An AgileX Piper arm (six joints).
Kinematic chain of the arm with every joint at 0, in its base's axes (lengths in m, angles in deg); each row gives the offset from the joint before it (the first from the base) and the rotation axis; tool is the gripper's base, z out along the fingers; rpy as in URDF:
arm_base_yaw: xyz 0 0 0.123 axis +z
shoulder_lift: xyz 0 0 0 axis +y
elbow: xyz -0.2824 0 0.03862 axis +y
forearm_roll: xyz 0.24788 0 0.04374 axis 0.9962 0 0.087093
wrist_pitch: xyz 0 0 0 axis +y
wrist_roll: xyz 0.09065 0 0.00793 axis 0.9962 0 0.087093
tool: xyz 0 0 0 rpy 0 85.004 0
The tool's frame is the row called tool.
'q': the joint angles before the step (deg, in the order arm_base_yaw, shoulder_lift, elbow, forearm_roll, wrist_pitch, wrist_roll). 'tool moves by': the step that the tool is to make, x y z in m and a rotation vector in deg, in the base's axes. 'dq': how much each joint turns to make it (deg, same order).
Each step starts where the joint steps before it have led.
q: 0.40 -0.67 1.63 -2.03 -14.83 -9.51
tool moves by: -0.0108 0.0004 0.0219 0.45 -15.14 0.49
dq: -0.04 -0.03 -0.10 0.35 -15.02 0.04
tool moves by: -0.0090 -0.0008 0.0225 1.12 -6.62 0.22
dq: -0.03 0.04 -3.27 0.99 -3.41 0.13
